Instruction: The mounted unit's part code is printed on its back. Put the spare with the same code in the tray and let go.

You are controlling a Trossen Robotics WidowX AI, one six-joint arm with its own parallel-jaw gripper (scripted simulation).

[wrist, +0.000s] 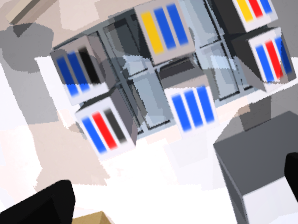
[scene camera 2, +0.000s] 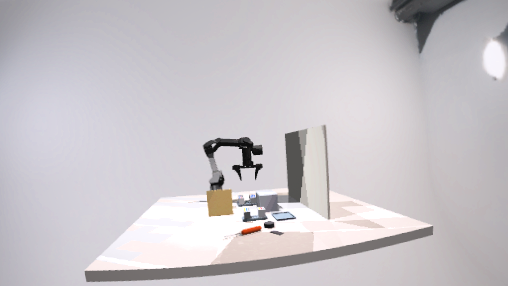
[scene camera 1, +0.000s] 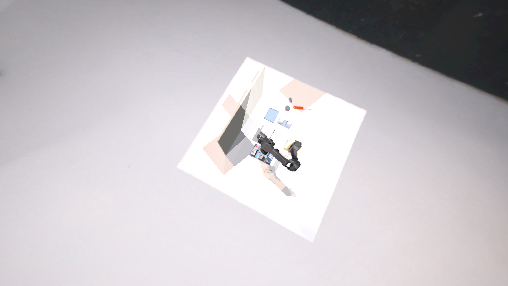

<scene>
My gripper is open, holding nothing. Further things: a grey panel.
</scene>
